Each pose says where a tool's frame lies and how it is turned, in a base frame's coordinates. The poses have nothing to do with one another.
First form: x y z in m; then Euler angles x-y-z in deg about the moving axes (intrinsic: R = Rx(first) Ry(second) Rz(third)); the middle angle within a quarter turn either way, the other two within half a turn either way.
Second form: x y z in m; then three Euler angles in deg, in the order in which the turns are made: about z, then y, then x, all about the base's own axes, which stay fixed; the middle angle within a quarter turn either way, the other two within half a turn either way. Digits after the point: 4 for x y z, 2 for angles.
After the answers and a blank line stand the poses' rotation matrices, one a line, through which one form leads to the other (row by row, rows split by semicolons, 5 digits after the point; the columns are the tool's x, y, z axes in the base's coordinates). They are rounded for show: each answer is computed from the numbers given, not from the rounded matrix.
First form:
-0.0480 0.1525 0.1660 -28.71 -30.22 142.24
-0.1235 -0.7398 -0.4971 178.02 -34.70 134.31
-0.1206 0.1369 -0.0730 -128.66 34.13 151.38
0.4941 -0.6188 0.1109 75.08 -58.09 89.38
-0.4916 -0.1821 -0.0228 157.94 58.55 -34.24
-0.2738 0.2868 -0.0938 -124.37 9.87 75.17
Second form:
-0.0480 0.1525 0.1660 142.24 -30.22 -28.71
-0.1235 -0.7398 -0.4971 134.31 -34.70 178.02
-0.1206 0.1369 -0.0730 151.38 34.13 -128.66
0.4941 -0.6188 0.1109 89.38 -58.09 75.08
-0.4916 -0.1821 -0.0228 -34.24 58.55 157.94
-0.2738 0.2868 -0.0938 75.17 9.87 -124.37

-0.68314 -0.52914 -0.50332; 0.34592 -0.84145 0.41509; -0.64316 0.10946 0.75787
-0.57430 -0.58830 -0.56928; -0.70140 0.71220 -0.02841; 0.42215 0.38298 -0.82165
-0.72663 -0.39650 0.56107; 0.08536 0.75823 0.64638; -0.68171 0.51757 -0.51710
0.00572 -0.52856 -0.84888; 0.24858 0.82300 -0.51077; 0.96859 -0.20809 0.13610
0.43133 0.29357 0.85310; 0.78634 -0.58589 -0.19596; 0.44229 0.75535 -0.48356
0.25216 -0.95238 0.17141; -0.58194 -0.00772 0.81319; -0.77315 -0.30481 -0.55618

